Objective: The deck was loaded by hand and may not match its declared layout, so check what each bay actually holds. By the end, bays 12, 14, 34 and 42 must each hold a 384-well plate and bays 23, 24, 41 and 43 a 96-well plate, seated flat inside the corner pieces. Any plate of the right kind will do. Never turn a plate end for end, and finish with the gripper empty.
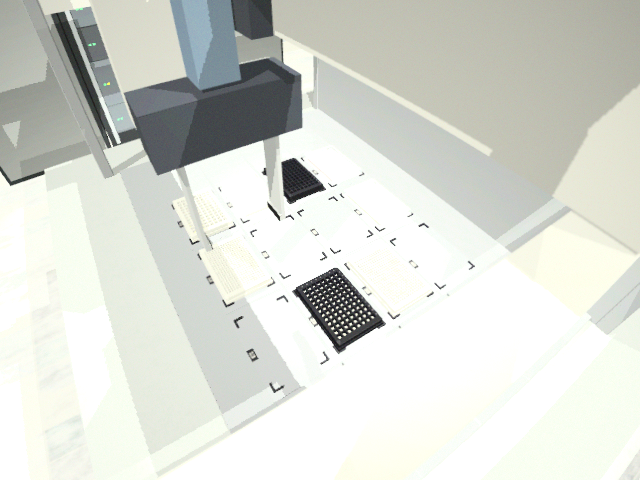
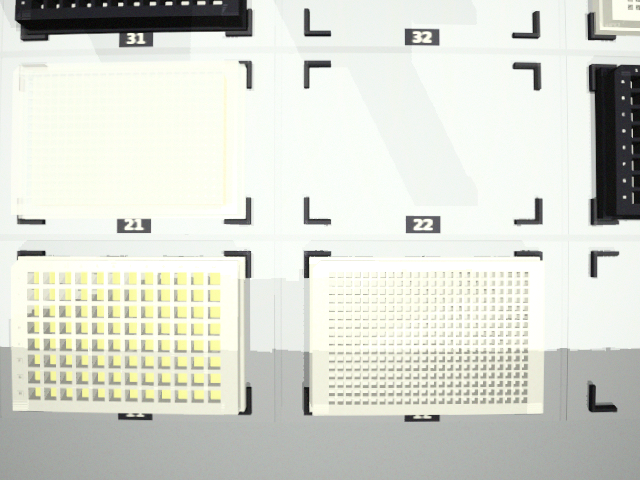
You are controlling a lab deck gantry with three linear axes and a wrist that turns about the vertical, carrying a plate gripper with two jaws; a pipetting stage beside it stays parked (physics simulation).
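Frame: origin at the robot's base, x back, y up, z left, level; metres.
Seen in the pictures: gripper, fingertip midpoint: (image 1: 241,226); robot's base, origin of the base link: (image 1: 173,205) (image 2: 27,403).
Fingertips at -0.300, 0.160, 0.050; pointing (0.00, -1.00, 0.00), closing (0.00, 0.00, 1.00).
Pixels of each thing's middle, then the offset from my fingertips to it, as dx, dy, dz. "spot": a spot on its surface instead.
- pale 96-well plate, body centre: (image 2: 128,334) (image 1: 201,213) +0.236, -0.153, -0.007
- pale 384-well plate, body centre: (image 2: 426,335) (image 1: 234,266) +0.072, -0.153, -0.007
- washed-out pale plate, body centre: (image 2: 128,140) (image 1: 249,194) +0.236, -0.153, +0.100
- black plate, body centre: (image 1: 292,178) +0.236, -0.153, +0.207
- black 96-well plate, body centre: (image 1: 337,305) -0.092, -0.153, +0.100
- Bay 22's number label, surface spot: (image 2: 422,224) spot: +0.072, -0.160, +0.054
- Bay 32's label, surface spot: (image 2: 421,37) spot: +0.072, -0.160, +0.161
My gripper (image 1: 241,230) is open and empty, its jaws hanging low near bays 11 and 12. In bay 11 sits a pale 96-well plate (image 1: 204,212) (image 2: 124,335); in bay 12 a pale 384-well plate (image 1: 237,268) (image 2: 426,335). Bay 21 holds a washed-out pale plate (image 2: 129,139) with a fine grid. A black plate (image 1: 300,178) (image 2: 129,18) is in bay 31. A black 96-well plate (image 1: 338,307) (image 2: 628,142) is in bay 23. A pale plate (image 1: 390,279) (image 2: 625,18) is in bay 33. Pale, overexposed plates (image 1: 333,162) (image 1: 377,198) show at the back right.
Bay 22's number label (image 2: 422,224) lies below its four corner pieces, with no plate between them. Bay 32's label (image 2: 421,37) shows below two corner pieces. Corner pieces (image 1: 276,386) mark an empty bay at the front left. A clear side wall (image 1: 413,134) stands at the right.
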